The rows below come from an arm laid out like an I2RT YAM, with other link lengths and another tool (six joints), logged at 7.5 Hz.
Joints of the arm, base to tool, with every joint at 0 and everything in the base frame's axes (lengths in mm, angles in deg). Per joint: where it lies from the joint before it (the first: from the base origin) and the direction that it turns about. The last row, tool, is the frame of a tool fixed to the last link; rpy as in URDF.
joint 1: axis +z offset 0 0 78.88
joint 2: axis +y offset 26 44.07 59.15
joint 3: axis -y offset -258.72 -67.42 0
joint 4: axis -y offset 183.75 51.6 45
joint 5: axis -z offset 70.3 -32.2 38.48
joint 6: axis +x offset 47.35 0 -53.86
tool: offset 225 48 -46 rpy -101.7 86.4 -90
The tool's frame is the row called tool.
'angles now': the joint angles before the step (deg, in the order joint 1, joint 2, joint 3, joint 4, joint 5, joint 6). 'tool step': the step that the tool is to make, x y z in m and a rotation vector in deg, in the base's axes. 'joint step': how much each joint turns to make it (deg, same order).
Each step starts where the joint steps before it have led.
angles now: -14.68 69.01 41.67 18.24 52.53 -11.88
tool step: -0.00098 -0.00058 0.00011 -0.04 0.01 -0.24
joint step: 0.01 0.00 -0.01 0.02 0.25 0.00
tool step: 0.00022 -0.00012 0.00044 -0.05 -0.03 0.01
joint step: -0.01 0.02 0.03 0.09 -0.01 -0.07
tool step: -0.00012 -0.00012 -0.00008 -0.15 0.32 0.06
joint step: 0.00 0.03 0.01 0.05 -0.03 -0.38
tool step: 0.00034 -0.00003 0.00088 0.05 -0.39 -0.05
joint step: 0.00 -0.03 -0.01 0.14 0.03 0.25
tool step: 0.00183 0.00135 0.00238 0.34 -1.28 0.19
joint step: 0.06 -0.30 0.00 0.03 -0.22 1.03
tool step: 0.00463 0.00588 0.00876 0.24 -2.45 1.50
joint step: 0.22 -1.67 -0.11 -0.09 -1.38 1.08
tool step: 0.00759 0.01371 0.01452 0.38 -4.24 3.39
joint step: 0.49 -3.53 -0.96 0.14 -3.02 1.72
